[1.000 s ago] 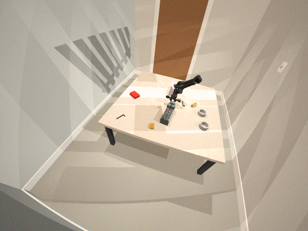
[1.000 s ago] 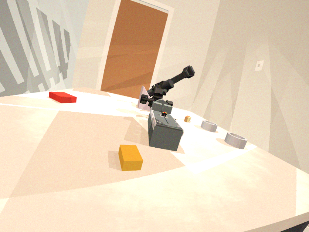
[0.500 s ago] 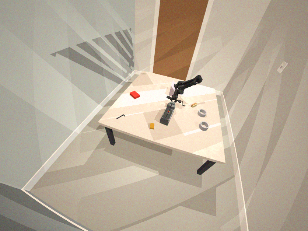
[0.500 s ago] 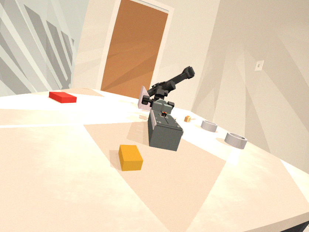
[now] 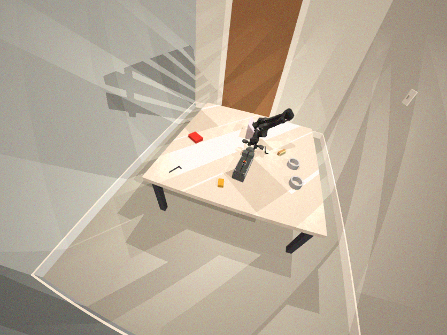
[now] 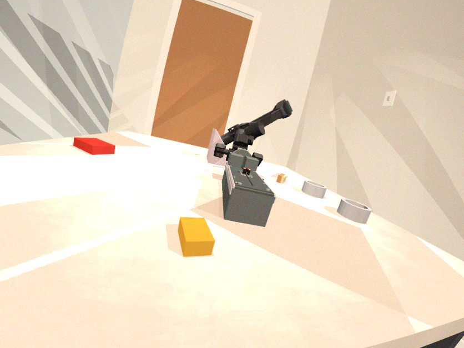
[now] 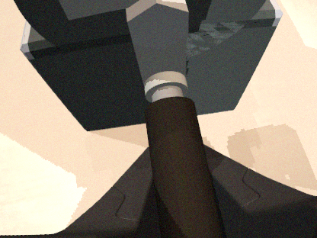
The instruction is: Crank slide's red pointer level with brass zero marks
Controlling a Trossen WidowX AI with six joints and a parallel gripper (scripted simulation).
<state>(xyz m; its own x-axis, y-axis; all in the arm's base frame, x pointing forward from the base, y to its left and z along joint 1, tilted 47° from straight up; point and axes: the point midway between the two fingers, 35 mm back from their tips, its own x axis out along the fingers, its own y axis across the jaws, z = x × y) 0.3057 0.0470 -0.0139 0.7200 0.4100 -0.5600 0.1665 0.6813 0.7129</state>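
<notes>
Now: the red pointer 16 cm ahead of my gripper tip, 5 cm above it and 2 cm to the right of it. From my gripper tip the other things lie so: dark brown crank handle 3 cm above, 2 cm behind; then yellow block 36 cm ahead, 14 cm to the right, 2 cm below; then tan block 28 cm to the left, 15 cm behind, 1 cm below.
</notes>
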